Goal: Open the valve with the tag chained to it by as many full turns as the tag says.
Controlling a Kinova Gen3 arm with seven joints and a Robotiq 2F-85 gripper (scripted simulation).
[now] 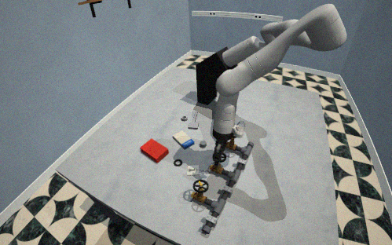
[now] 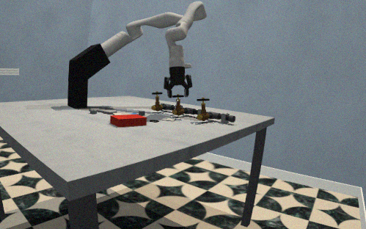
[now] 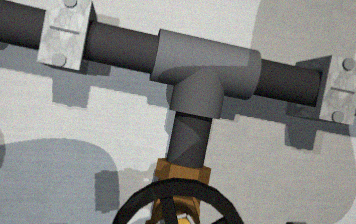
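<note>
Right now the white tag is 5 cm ahead of my hand, 9 cm to the right of it and 10 cm below it. The rest, counted from my hand: red box: 6 cm ahead, 32 cm to the right, 8 cm below; small grey cylinder: 10 cm behind, 14 cm to the right, 9 cm below; white-and-blue box: 8 cm behind, 24 cm to the right, 9 cm below.
</note>
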